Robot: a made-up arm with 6 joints. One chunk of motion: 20 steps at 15 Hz.
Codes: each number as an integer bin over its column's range. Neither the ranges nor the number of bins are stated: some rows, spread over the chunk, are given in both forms.
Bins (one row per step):
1: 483 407 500 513 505 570
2: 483 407 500 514 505 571
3: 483 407 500 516 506 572
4: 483 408 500 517 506 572
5: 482 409 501 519 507 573
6: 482 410 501 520 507 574
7: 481 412 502 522 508 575
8: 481 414 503 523 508 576
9: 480 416 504 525 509 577
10: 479 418 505 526 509 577
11: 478 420 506 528 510 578
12: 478 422 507 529 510 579
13: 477 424 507 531 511 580
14: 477 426 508 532 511 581
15: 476 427 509 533 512 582
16: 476 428 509 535 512 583
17: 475 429 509 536 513 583
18: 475 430 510 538 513 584
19: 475 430 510 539 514 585
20: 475 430 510 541 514 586
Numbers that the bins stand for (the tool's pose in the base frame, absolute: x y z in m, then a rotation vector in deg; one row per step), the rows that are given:
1: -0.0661 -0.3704 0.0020 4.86 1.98 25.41
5: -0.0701 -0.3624 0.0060 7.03 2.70 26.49
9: -0.0781 -0.3343 0.0180 9.19 3.42 27.93
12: -0.0861 -0.3103 0.0300 10.63 3.78 28.65
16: -0.0941 -0.2863 0.0380 12.79 4.50 30.09
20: -0.0981 -0.2783 0.0420 14.95 5.23 31.17
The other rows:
2: -0.0661 -0.3704 0.0020 5.23 1.98 25.77
3: -0.0661 -0.3704 0.0020 5.95 2.34 26.13
4: -0.0661 -0.3664 0.0020 6.31 2.34 26.13
6: -0.0701 -0.3584 0.0060 7.39 2.70 26.85
7: -0.0741 -0.3504 0.0100 8.11 3.06 27.21
8: -0.0741 -0.3423 0.0140 8.47 3.06 27.57
10: -0.0821 -0.3263 0.0220 9.55 3.42 27.93
11: -0.0861 -0.3183 0.0260 10.27 3.78 28.29
13: -0.0901 -0.3023 0.0300 11.35 4.14 29.01
14: -0.0901 -0.2943 0.0340 11.71 4.14 29.37
15: -0.0941 -0.2903 0.0380 12.07 4.50 29.73
17: -0.0981 -0.2823 0.0380 13.15 4.86 30.09
18: -0.0981 -0.2783 0.0420 13.87 4.86 30.45
19: -0.0981 -0.2783 0.0420 14.23 5.23 30.81

